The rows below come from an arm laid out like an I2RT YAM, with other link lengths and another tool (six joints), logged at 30 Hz.
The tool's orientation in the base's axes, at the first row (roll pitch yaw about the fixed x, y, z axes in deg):
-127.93 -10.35 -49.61
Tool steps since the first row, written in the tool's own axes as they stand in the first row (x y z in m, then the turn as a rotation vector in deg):
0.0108 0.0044 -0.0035 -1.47 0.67 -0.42
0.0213 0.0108 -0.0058 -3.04 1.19 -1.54
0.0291 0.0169 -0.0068 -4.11 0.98 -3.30
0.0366 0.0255 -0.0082 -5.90 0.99 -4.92
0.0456 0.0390 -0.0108 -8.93 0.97 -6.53
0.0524 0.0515 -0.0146 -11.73 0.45 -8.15
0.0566 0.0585 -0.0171 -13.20 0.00 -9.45
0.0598 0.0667 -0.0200 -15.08 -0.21 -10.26
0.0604 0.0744 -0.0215 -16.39 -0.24 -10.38
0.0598 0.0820 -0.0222 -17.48 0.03 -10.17
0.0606 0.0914 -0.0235 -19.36 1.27 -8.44
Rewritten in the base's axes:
0.0029 -0.0118 0.0006 -1.47 0.58 -0.53
0.0056 -0.0239 -0.0010 -3.42 1.02 -0.54
0.0076 -0.0333 -0.0038 -5.21 1.17 0.50
0.0082 -0.0438 -0.0083 -7.44 1.82 1.15
0.0071 -0.0585 -0.0155 -10.45 3.41 1.59
0.0042 -0.0716 -0.0217 -13.13 5.08 2.47
0.0026 -0.0793 -0.0249 -14.77 5.86 3.34
-0.0004 -0.0871 -0.0289 -16.43 7.02 3.66
-0.0040 -0.0921 -0.0339 -17.34 7.97 3.52
-0.0077 -0.0958 -0.0395 -17.99 8.74 2.99
-0.0116 -0.1017 -0.0458 -18.49 10.26 0.64

